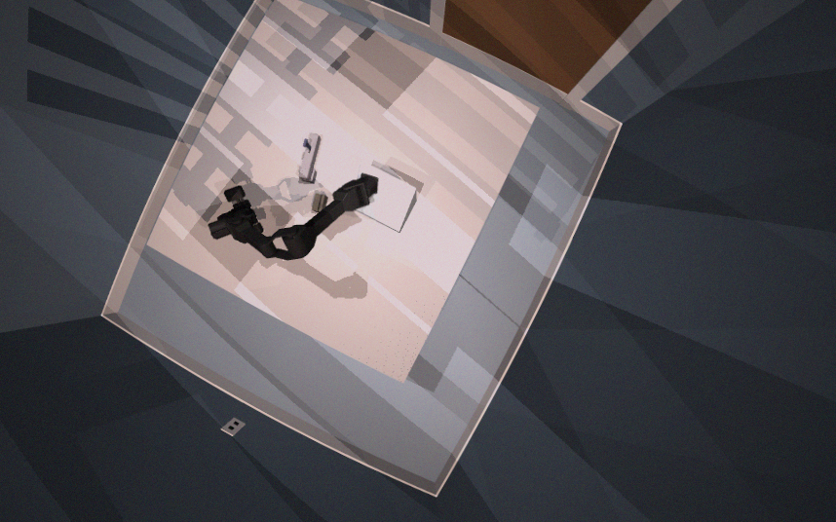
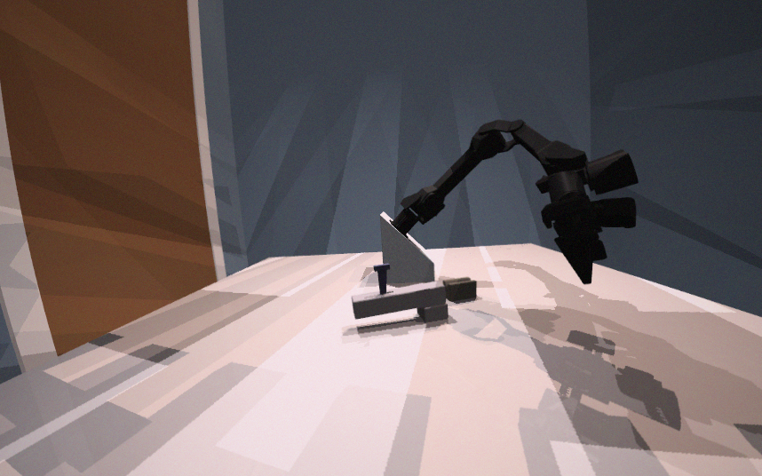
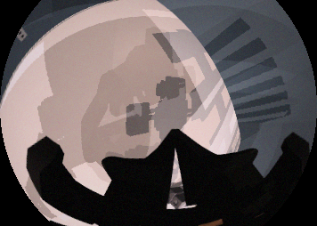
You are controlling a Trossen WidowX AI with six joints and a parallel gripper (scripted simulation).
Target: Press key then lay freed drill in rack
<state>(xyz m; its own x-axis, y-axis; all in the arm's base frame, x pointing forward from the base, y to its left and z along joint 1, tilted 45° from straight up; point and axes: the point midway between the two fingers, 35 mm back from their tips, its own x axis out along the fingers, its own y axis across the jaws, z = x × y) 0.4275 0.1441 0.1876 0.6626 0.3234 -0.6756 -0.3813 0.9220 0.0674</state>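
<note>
Now: the dark blue t-shaped key 150 mm behind my gripper tip, 300 mm to the right of it and 10 mm below it. The rest, counted from my gripper tip: brass-coloured drill (160 mm behind, 250 mm to the right, 50 mm below); then dark block (250 mm behind, 110 mm to the right, 80 mm below).
</note>
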